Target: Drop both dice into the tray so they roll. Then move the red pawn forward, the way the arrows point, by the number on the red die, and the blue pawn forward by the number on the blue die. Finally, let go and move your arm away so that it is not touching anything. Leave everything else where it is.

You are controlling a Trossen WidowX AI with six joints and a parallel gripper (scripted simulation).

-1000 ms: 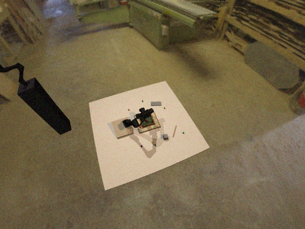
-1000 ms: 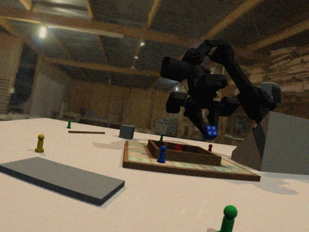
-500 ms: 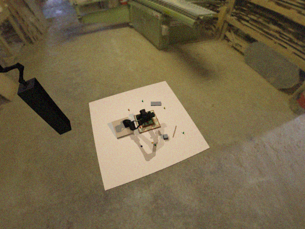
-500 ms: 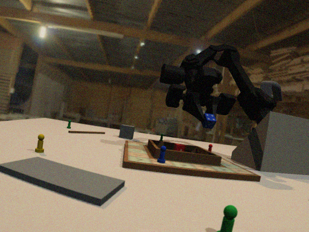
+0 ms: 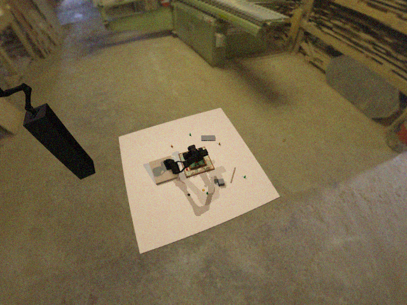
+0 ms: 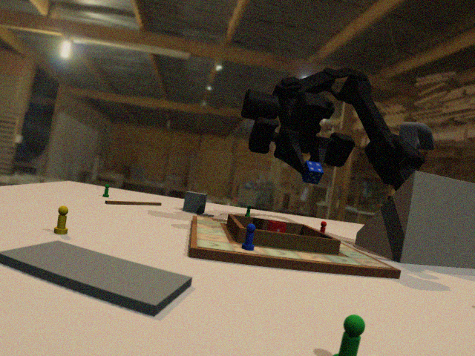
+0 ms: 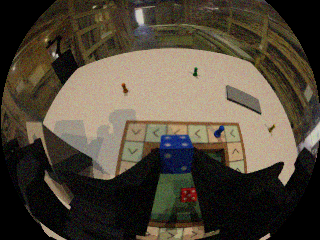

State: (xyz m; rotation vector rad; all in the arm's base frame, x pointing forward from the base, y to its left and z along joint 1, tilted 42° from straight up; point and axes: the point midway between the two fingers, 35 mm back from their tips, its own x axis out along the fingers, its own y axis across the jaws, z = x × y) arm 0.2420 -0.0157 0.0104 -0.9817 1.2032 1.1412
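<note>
Right now my gripper tip is 100 mm past the red pawn, 90 mm to the left of it and 100 mm above it. From my gripper tip the other things lie so: blue pawn (110 mm ahead, 60 mm to the left, 100 mm below); flat grey slab (280 mm ahead, 160 mm to the left, 120 mm below); yellow pawn (350 mm ahead, 30 mm to the left, 110 mm below).
</note>
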